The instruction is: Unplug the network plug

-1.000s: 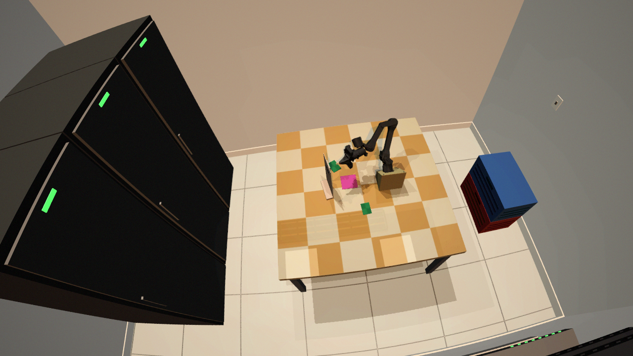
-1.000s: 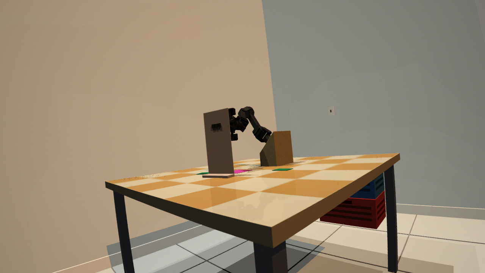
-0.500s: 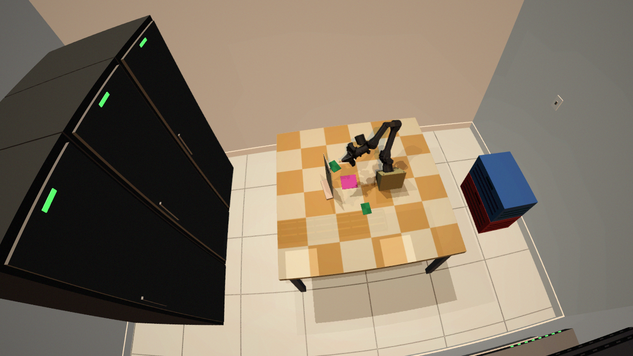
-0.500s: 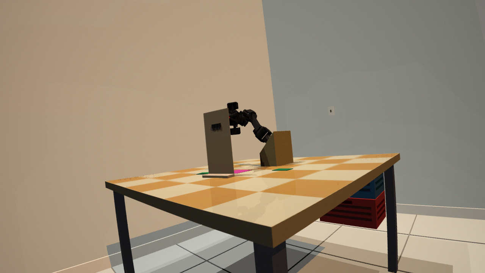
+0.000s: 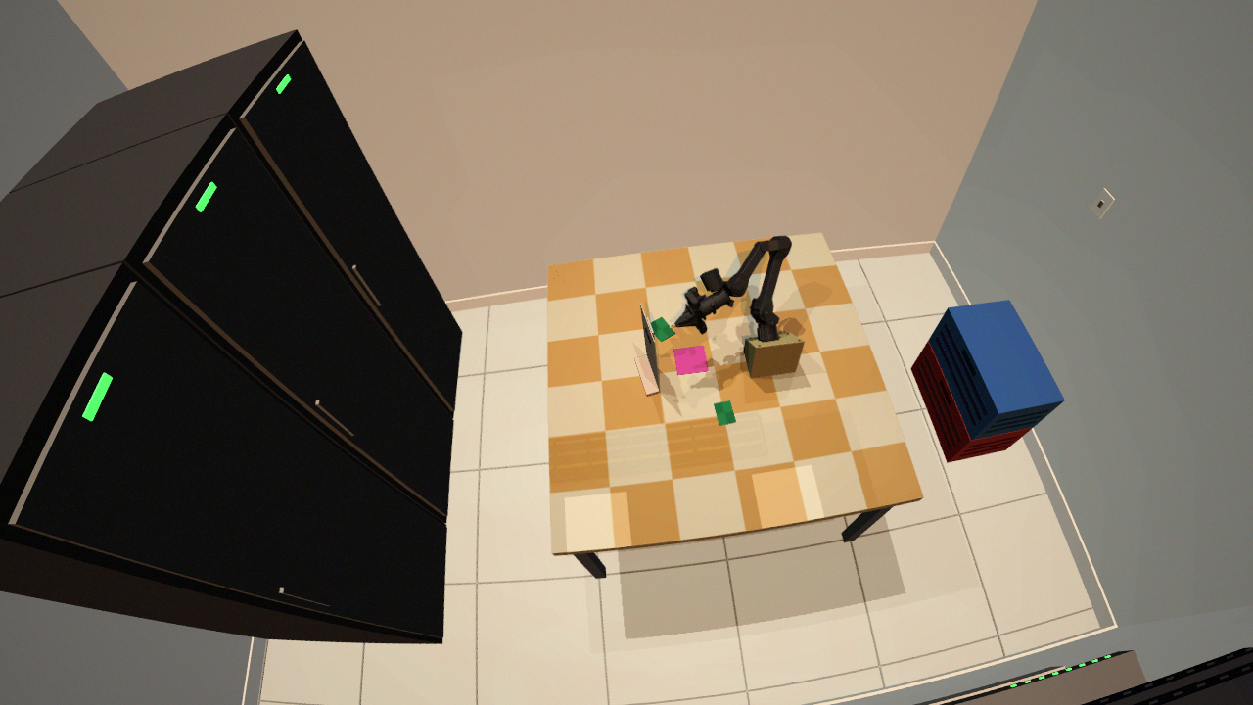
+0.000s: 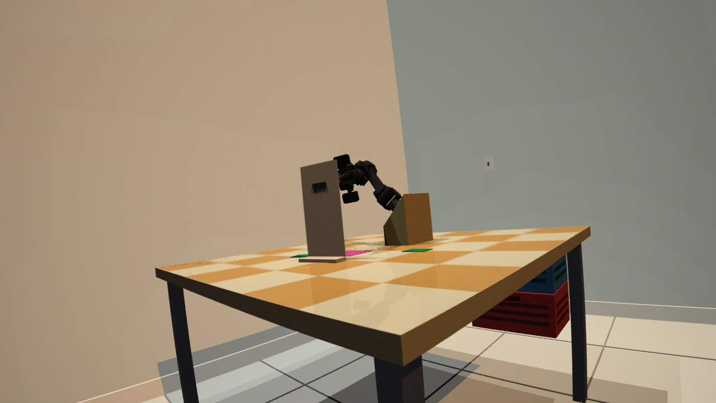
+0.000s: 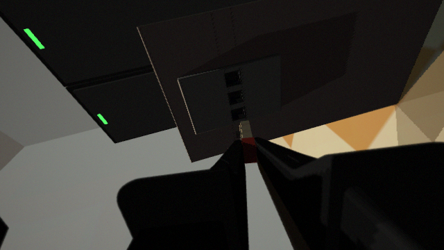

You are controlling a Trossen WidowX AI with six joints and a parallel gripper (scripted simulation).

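My gripper tip is now 27 cm above the magenta square, 6 cm past it and 2 cm to the left of it. The rest, counted from my gripper tip: upright panel: 12 cm below, 10 cm ahead, 1 cm to the left; then network plug: 1 cm ahead.
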